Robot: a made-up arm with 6 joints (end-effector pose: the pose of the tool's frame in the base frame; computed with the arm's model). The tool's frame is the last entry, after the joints. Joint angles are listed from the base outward.
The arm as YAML. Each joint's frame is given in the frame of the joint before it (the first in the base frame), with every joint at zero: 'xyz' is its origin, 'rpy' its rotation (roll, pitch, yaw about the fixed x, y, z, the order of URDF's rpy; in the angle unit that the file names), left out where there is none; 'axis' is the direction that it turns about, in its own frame. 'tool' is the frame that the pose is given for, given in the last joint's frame.
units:
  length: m
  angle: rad
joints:
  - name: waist
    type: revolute
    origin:
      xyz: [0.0, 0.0, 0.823]
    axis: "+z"
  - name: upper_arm
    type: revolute
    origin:
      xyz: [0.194, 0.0, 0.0]
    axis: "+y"
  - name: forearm
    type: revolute
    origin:
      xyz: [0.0, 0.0, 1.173]
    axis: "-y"
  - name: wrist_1
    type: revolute
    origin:
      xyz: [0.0, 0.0, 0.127]
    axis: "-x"
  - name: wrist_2
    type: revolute
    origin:
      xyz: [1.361, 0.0, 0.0]
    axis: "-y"
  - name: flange
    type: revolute
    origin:
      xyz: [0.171, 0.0, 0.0]
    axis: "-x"
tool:
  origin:
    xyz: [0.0, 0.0, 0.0]
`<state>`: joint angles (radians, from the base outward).
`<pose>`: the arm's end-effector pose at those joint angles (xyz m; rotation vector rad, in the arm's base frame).
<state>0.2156 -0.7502 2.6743 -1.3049 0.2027 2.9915</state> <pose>-1.9813 -0.4679 1.1238 0.7935 -1.9574 -2.2178</pose>
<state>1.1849 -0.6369 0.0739 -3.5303 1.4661 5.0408</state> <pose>0.1515 0.5442 2.6426 -1.6399 -0.8731 1.7789</pose>
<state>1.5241 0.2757 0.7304 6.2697 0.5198 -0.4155</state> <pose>0.0841 1.7743 2.8050 1.0685 -0.4743 1.5704</pose>
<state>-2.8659 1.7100 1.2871 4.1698 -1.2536 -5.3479</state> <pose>-2.5909 -0.8776 0.2721 0.5736 -1.2579 -1.3668</pose>
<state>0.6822 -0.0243 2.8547 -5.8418 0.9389 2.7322</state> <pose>-1.0553 -0.7813 2.1320 0.8055 0.2543 -2.7382</pose>
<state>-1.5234 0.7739 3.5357 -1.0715 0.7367 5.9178</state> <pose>-0.1214 0.4300 2.0444 -0.9438 -1.9264 1.5117</pose>
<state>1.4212 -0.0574 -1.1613 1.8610 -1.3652 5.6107</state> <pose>0.2944 0.8771 0.8263 -2.0196 -0.1668 0.1834</pose>
